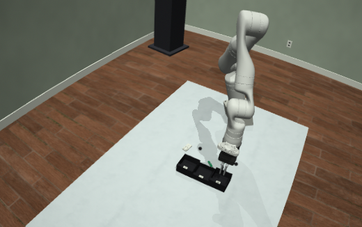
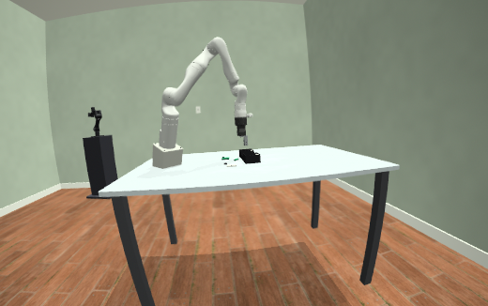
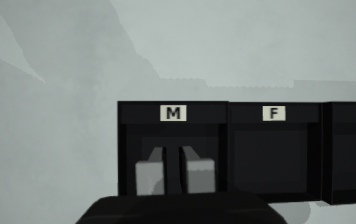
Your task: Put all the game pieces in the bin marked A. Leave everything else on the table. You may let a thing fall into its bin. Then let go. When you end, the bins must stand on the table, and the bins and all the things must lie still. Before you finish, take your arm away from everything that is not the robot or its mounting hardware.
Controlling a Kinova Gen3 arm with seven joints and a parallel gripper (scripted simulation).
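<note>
My gripper is now 260 mm to the left of the white domino, 90 mm above it and 70 mm past it. Round my hand: black three-compartment bin: 80 mm to the right, 70 mm below, 20 mm ahead; green item: 100 mm to the right, 90 mm below, 60 mm behind.
</note>
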